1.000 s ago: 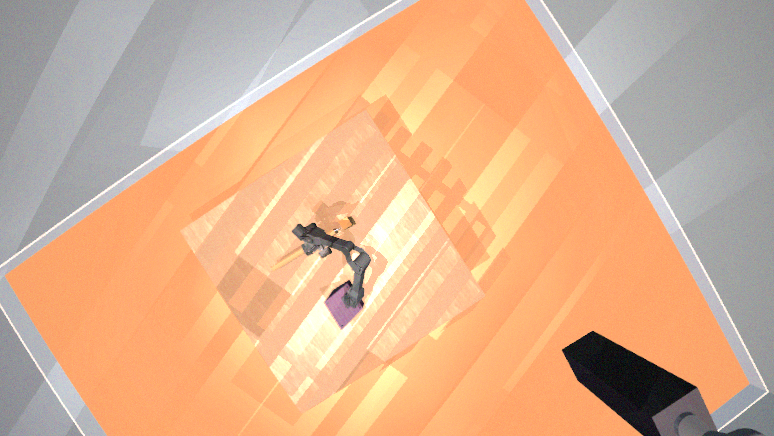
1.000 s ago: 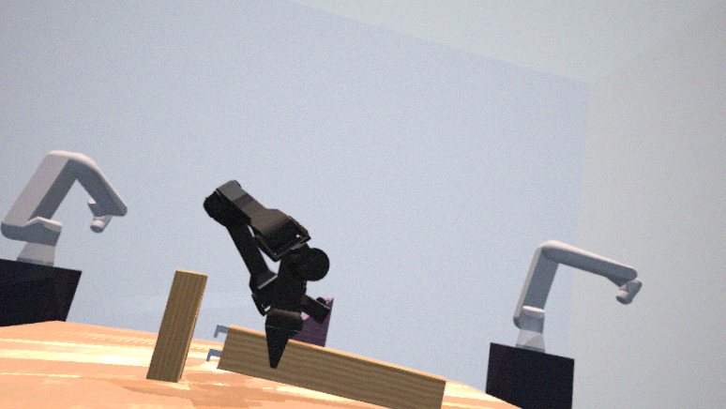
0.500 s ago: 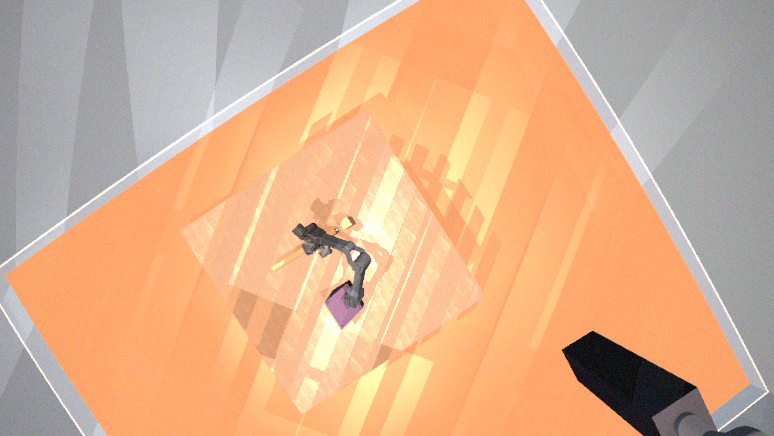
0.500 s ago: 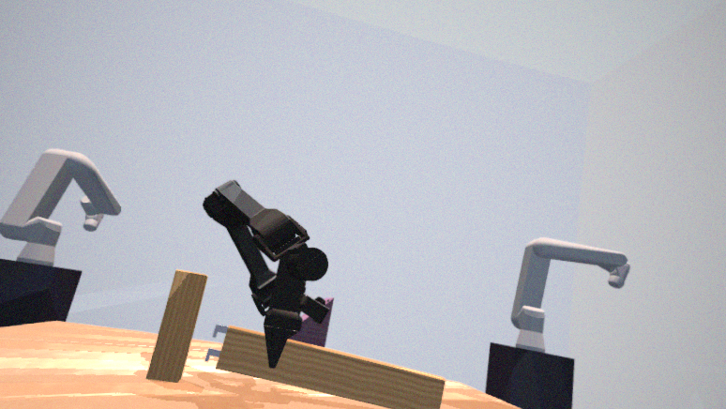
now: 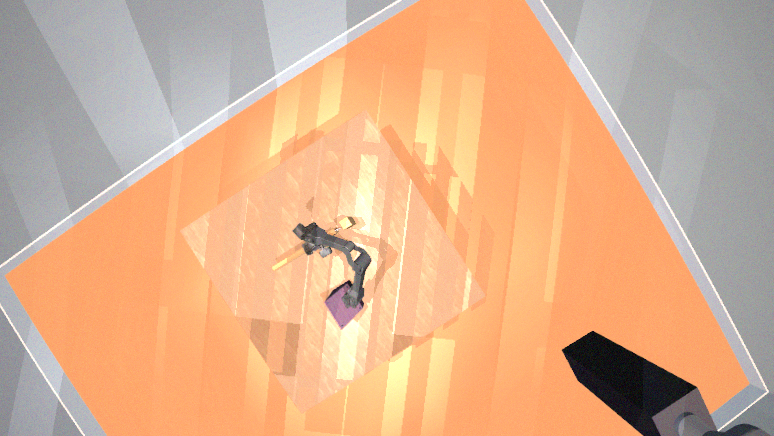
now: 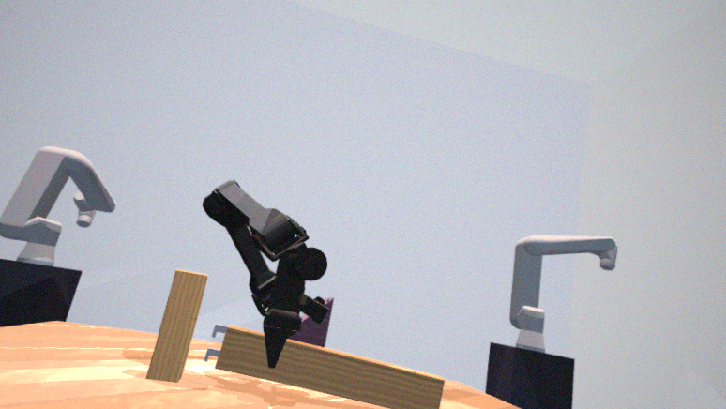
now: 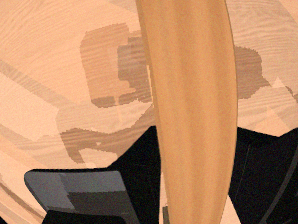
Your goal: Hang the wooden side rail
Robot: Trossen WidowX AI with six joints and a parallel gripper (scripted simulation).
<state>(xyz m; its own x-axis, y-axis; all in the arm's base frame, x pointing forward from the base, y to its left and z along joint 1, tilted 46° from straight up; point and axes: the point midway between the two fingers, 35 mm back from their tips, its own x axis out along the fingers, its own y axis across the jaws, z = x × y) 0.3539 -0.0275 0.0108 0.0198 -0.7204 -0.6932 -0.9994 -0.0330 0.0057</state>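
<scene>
My gripper tip is now 170 mm to the left of the headboard post, 40 mm below it and 10 mm short of it.
</scene>
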